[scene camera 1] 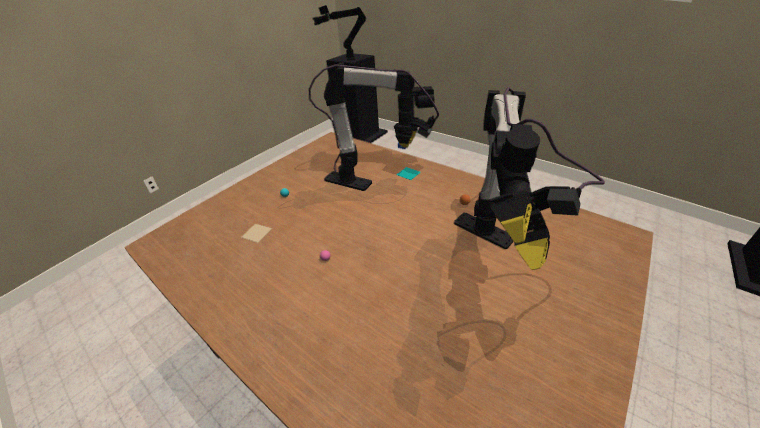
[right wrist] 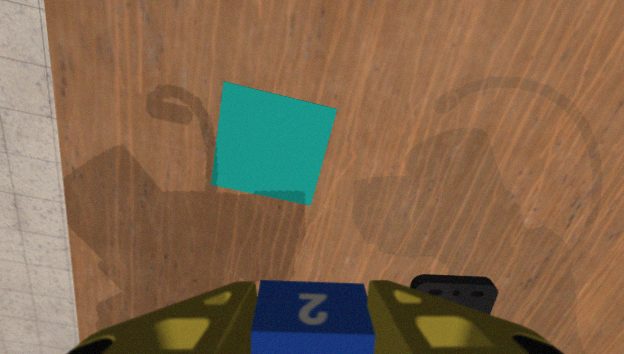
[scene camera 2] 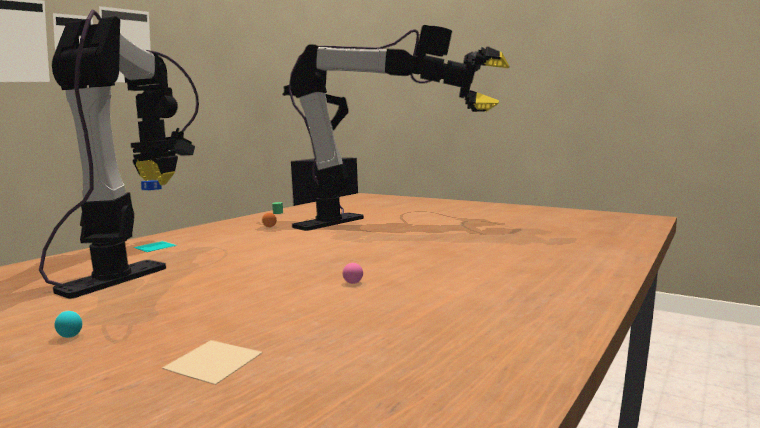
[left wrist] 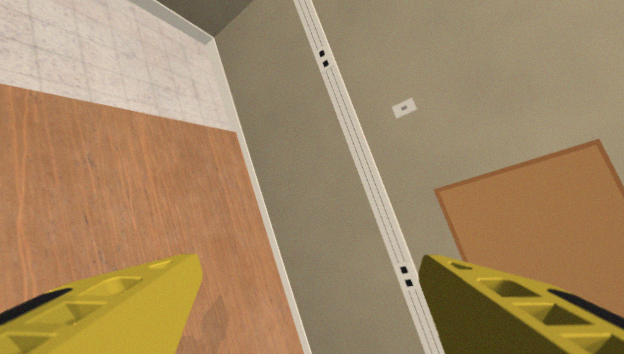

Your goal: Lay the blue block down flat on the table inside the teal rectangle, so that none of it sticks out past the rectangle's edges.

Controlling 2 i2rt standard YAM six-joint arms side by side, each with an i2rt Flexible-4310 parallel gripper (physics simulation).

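Pixels of known places: left gripper, fingertip midpoint: (scene camera 1: pixel 528 256) (scene camera 2: pixel 503 84) (left wrist: pixel 310 264); right gripper, fingertip midpoint: (scene camera 1: pixel 407 145) (right wrist: pixel 312 296) (scene camera 2: pixel 158 184); left arm's base at its link origin: (scene camera 1: pixel 483 231) (scene camera 2: pixel 329 222); right arm's base at its link origin: (scene camera 1: pixel 347 181) (scene camera 2: pixel 112 279).
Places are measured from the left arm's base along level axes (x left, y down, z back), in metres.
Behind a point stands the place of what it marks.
The blue block (scene camera 2: pixel 151 185) {z 0.073, x -0.435, y -0.146 m} (right wrist: pixel 312 315) {z 0.096, x -0.414, y -0.148 m}, marked with a pale 2, is held between the yellow fingers of my right gripper (scene camera 2: pixel 154 180) {z 0.097, x -0.412, y -0.144 m} (right wrist: pixel 312 296) {z 0.097, x -0.412, y -0.144 m}. In scene camera 1 a small bit of the blue block (scene camera 1: pixel 401 146) {z 0.077, x -0.425, y -0.145 m} shows below the right gripper (scene camera 1: pixel 406 142) {z 0.097, x -0.412, y -0.144 m}. The right gripper points down and hangs well above the table. The teal rectangle (scene camera 1: pixel 408 173) {z 0.120, x -0.427, y -0.001 m} (scene camera 2: pixel 155 246) {z 0.118, x -0.428, y -0.001 m} (right wrist: pixel 274 142) {z 0.120, x -0.422, y -0.001 m} lies flat on the table below it, ahead of the block in the right wrist view, with some shadow on its near edge. My left gripper (scene camera 1: pixel 529 239) (scene camera 2: pixel 502 82) {z -0.382, x 0.249, y -0.340 m} (left wrist: pixel 310 264) {z -0.382, x 0.249, y -0.340 m} is open and empty, raised high.
An orange ball (scene camera 1: pixel 465 199) {z 0.074, x -0.122, y -0.031 m} (scene camera 2: pixel 269 219) {z 0.070, x -0.140, y -0.024 m} lies near the left arm's base, with a green cube (scene camera 2: pixel 277 207) {z 0.242, x -0.003, y -0.020 m} behind it. A teal ball (scene camera 1: pixel 284 192) {z -0.322, x -0.688, y -0.027 m} (scene camera 2: pixel 68 324) {z -0.332, x -0.702, y -0.023 m}, a pink ball (scene camera 1: pixel 324 255) {z -0.435, x -0.292, y -0.028 m} (scene camera 2: pixel 352 273) {z -0.439, x -0.311, y -0.021 m} and a beige square (scene camera 1: pixel 256 232) {z -0.512, x -0.589, y -0.001 m} (scene camera 2: pixel 212 362) {z -0.517, x -0.591, y -0.001 m} are also on the table.
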